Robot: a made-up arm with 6 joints. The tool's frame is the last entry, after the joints.
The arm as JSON. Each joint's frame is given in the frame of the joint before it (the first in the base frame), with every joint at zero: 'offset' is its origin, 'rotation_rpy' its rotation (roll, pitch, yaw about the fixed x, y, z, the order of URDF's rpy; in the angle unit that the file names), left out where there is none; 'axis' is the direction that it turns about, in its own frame. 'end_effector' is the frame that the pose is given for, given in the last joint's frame.
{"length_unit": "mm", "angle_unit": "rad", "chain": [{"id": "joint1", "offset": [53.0, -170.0, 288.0], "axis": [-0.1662, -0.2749, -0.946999]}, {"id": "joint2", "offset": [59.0, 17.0, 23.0], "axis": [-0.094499, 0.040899, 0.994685]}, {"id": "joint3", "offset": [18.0, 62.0, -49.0], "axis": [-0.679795, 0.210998, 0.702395]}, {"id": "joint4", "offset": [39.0, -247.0, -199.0], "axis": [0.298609, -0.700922, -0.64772]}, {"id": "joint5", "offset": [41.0, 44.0, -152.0], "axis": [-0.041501, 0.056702, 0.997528]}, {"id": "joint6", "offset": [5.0, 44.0, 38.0], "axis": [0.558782, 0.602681, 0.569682]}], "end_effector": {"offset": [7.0, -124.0, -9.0], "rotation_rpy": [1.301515, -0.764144, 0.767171]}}
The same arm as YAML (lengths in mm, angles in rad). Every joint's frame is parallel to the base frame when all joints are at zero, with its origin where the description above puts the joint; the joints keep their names.
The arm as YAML. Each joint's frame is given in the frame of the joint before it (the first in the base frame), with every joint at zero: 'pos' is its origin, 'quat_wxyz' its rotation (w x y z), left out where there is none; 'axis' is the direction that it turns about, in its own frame. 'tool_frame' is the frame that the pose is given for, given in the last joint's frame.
length_unit: mm
angle_unit: rad
joints:
  - joint: joint1
    pos: [53.0, -170.0, 288.0]
    axis: [-0.1662, -0.2749, -0.946999]
  - joint: joint2
    pos: [59.0, 17.0, 23.0]
    axis: [-0.094499, 0.040899, 0.994685]
  - joint: joint3
    pos: [18.0, 62.0, -49.0]
    axis: [-0.679795, 0.210998, 0.702395]
  - joint: joint4
    pos: [39.0, -247.0, -199.0]
    axis: [0.298609, -0.700922, -0.64772]
  - joint: joint5
    pos: [41.0, 44.0, -152.0]
    axis: [-0.041501, 0.056702, 0.997528]
  - joint: joint6
    pos: [5.0, 44.0, 38.0]
    axis: [0.558782, 0.602681, 0.569682]
tool_frame:
  pos: [7.0, -124.0, -9.0]
  quat_wxyz: [0.600076, 0.632278, -0.064719, 0.485742]

